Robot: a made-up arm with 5 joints.
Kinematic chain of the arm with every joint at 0, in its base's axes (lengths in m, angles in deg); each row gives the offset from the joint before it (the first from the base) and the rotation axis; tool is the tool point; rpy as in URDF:
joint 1: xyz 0 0 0.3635 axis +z
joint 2: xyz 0 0 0 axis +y
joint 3: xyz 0.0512 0 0.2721 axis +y
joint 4: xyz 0.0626 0 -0.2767 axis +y
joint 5: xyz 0.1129 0 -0.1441 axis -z
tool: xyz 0 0 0 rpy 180 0 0
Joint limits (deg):
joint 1: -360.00..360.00
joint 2: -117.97..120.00
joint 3: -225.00..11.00
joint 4: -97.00..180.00
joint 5: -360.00..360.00
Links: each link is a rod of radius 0.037 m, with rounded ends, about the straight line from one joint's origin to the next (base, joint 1, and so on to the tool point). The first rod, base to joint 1, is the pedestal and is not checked.
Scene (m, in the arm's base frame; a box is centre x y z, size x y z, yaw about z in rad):
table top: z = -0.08
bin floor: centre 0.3 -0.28 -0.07 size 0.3 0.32 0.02 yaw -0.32
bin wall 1: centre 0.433 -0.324 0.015 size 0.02 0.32 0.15 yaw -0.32
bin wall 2: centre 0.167 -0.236 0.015 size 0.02 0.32 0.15 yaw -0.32
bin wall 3: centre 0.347 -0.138 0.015 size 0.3 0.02 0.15 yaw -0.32
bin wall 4: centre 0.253 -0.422 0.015 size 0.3 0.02 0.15 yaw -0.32
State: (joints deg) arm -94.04 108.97 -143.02 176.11 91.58
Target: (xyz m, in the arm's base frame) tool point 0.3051 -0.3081 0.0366
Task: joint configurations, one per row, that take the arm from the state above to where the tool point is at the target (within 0.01 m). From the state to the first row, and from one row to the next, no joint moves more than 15 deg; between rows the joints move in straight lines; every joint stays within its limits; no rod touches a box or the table.
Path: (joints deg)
1: -88.51 96.20 -147.74 177.46 93.14
2: -74.10 91.77 -152.31 171.74 92.62
3: -59.69 87.33 -156.89 166.01 92.10
4: -45.28 82.90 -161.46 160.29 91.58
5: -45.28 91.98 -162.73 146.93 91.58
6: -45.28 101.06 -163.99 133.56 91.58

